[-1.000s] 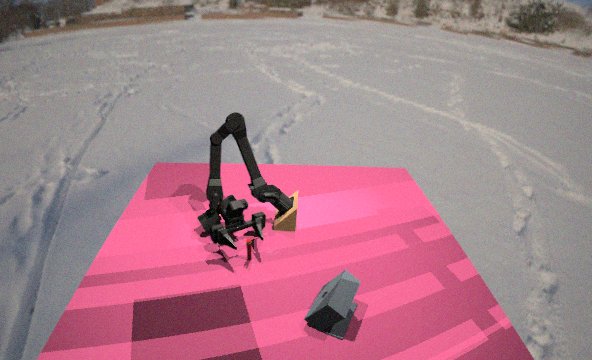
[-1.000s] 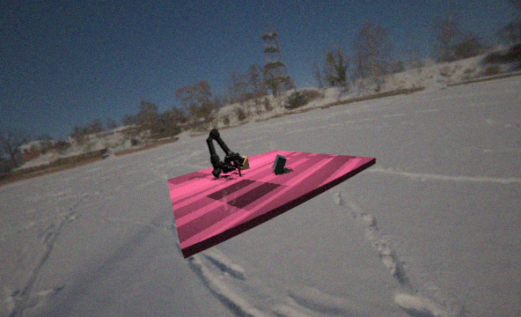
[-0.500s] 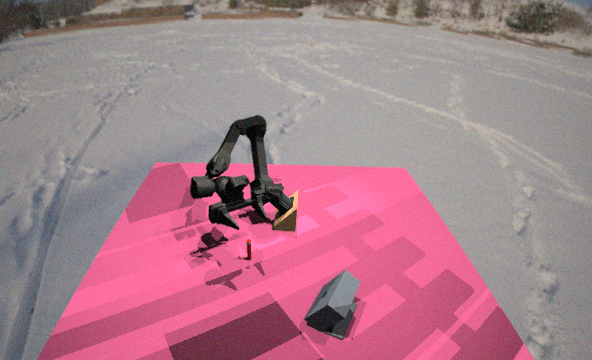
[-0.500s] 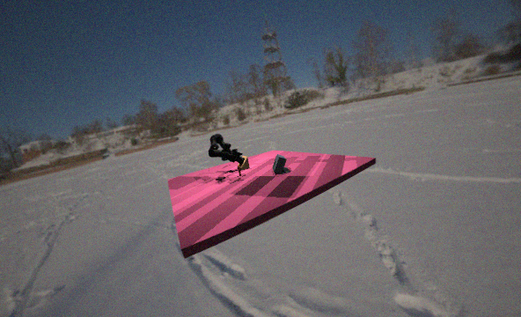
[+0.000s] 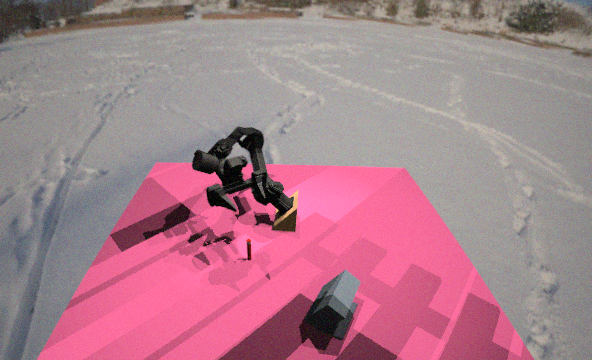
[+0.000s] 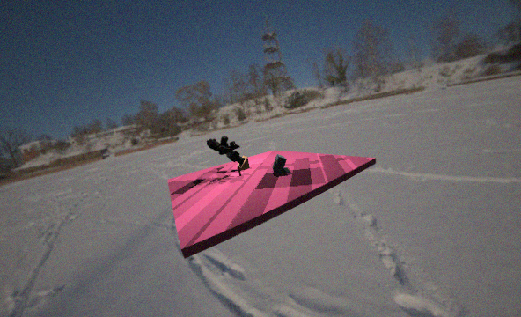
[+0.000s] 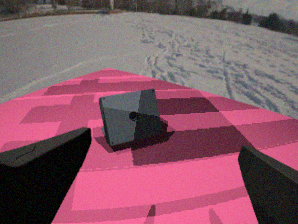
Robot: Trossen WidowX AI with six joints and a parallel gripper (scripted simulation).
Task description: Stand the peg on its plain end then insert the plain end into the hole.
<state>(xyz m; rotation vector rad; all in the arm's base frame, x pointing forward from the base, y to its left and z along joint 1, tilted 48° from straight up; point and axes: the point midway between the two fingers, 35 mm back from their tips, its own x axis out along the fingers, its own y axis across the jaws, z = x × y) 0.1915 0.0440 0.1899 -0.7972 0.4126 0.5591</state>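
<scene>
Now: the red peg 16 cm below my gripper tip and 1 cm to the right of it. The rest, counted from my gripper tip: grey sloped panel 24 cm to the left, 19 cm ahead, 16 cm below.
</scene>
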